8 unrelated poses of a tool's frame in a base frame.
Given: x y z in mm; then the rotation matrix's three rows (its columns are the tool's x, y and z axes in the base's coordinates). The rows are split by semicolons.
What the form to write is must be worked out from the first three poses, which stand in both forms.
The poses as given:
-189 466 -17; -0.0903 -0.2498 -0.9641; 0.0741 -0.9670 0.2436; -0.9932 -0.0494 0.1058
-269 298 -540; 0.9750 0.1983 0.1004; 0.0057 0.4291 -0.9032; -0.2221 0.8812 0.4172
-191 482 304; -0.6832 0.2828 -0.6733; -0.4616 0.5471 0.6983; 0.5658 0.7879 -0.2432
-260 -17 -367; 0.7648 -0.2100 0.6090; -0.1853 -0.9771 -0.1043; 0.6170 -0.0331 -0.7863
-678 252 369; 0.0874 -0.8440 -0.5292; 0.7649 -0.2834 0.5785; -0.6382 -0.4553 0.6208
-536 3 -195; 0.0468 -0.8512 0.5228; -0.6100 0.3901 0.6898; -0.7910 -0.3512 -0.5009
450 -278 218; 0.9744 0.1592 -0.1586; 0.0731 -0.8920 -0.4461; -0.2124 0.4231 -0.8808
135 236 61; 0.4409 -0.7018 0.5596; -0.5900 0.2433 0.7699; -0.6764 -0.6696 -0.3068
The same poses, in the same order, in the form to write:
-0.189 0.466 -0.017 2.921 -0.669 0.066 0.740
-0.269 0.298 -0.540 1.148 0.979 0.177 -0.106
-0.191 0.482 0.304 2.332 0.062 -0.856 -0.514
-0.260 -0.017 -0.367 3.104 0.939 -0.105 0.326
-0.678 0.252 0.369 1.863 -0.540 0.057 0.840
-0.536 0.003 -0.195 2.132 -0.615 0.776 0.142
0.450 -0.278 0.218 2.689 0.993 0.062 -0.098
0.135 0.236 0.061 1.887 -0.757 0.650 0.059

